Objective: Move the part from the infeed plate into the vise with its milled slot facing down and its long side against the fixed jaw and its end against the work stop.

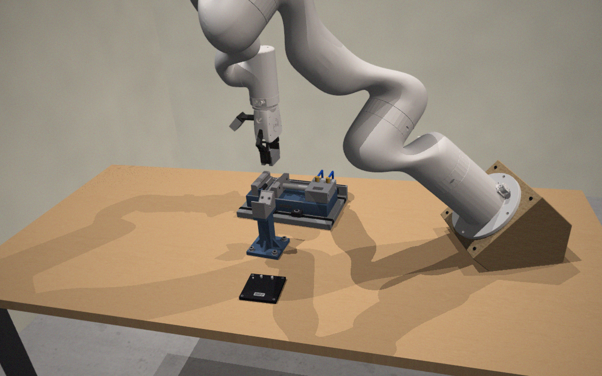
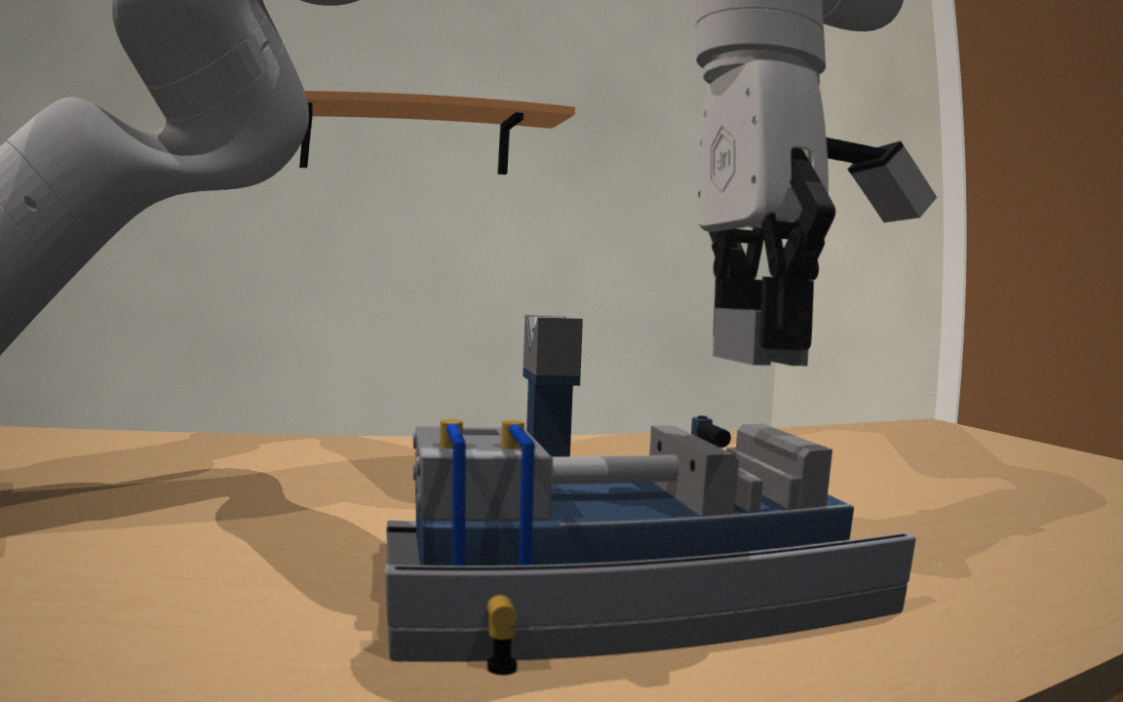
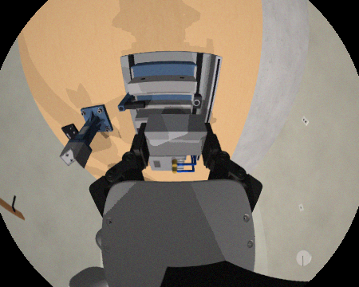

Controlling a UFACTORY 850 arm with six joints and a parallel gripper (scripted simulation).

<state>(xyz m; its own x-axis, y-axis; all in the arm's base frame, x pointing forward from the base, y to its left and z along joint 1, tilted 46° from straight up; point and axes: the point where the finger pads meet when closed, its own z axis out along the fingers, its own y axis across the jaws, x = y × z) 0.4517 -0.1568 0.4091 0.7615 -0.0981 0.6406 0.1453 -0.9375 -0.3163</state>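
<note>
The fixed jaw is 9 cm below my hand, 3 cm to the left of it and 3 cm ahead of it. Also, from my hand: moving jaw: 9 cm below, 4 cm behind, 1 cm to the left; then work stop: 8 cm below, 7 cm to the left, 1 cm behind; then part: 2 cm below.
</note>
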